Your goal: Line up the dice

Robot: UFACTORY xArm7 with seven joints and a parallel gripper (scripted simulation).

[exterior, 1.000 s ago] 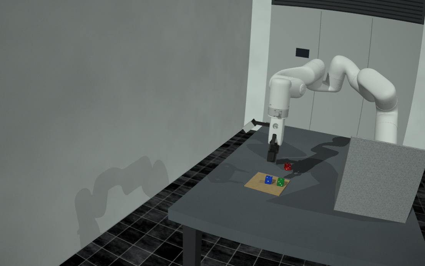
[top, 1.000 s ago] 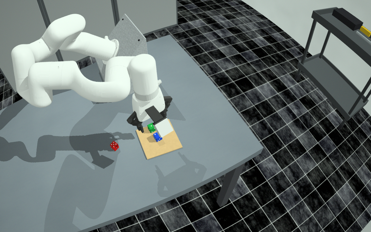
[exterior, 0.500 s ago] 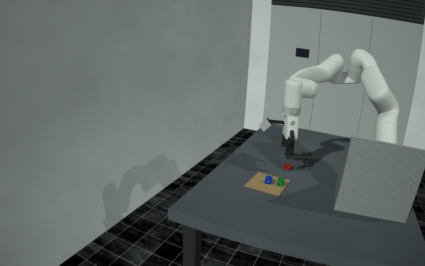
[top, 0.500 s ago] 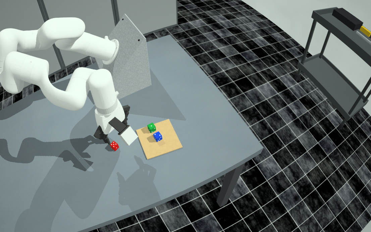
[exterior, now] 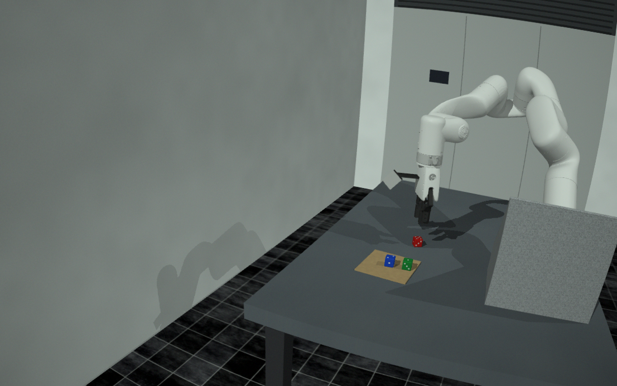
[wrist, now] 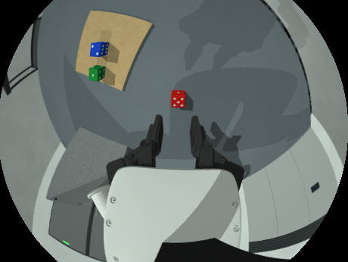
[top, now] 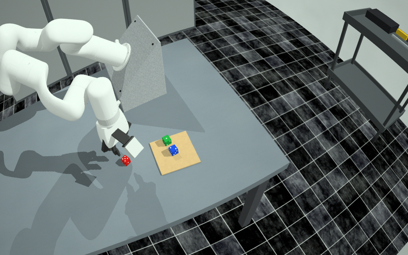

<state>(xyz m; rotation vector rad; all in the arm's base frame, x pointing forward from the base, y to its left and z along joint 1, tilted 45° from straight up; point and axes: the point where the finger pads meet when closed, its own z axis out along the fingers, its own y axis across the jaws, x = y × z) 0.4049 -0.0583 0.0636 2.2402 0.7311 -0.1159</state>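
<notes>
Now: hand 9 cm above the red die. Also, from my hand: green die (3 cm behind, 16 cm to the left, 8 cm below); tan mat (2 cm ahead, 18 cm to the left, 10 cm below); blue die (2 cm ahead, 17 cm to the left, 8 cm below).
</notes>
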